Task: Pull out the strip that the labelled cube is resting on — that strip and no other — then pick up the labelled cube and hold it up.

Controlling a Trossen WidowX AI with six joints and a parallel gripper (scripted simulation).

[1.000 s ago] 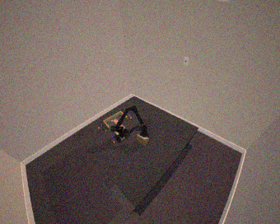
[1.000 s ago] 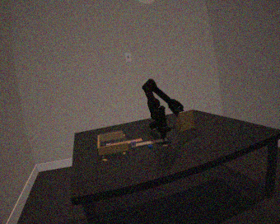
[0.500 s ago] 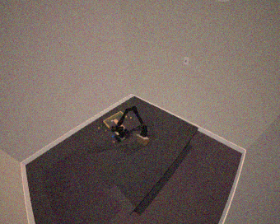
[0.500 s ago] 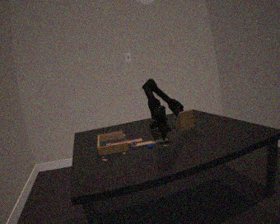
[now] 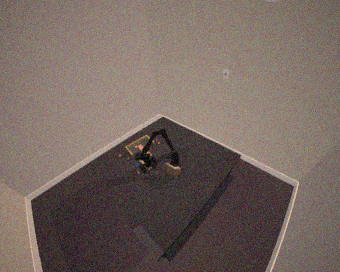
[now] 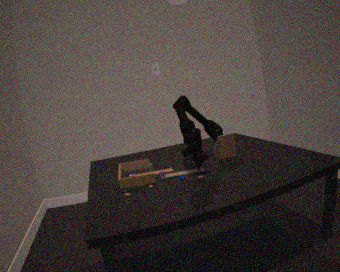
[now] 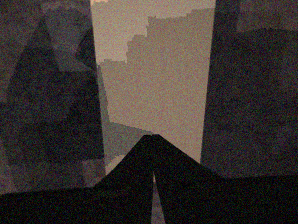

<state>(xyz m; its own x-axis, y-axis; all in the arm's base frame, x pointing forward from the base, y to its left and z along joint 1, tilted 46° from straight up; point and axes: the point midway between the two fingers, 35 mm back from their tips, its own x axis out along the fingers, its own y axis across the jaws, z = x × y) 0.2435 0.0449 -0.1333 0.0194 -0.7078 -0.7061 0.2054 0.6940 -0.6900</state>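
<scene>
Now: gripper tip 130 mm short of the blue piece and 60 mm to the right of it.
</scene>
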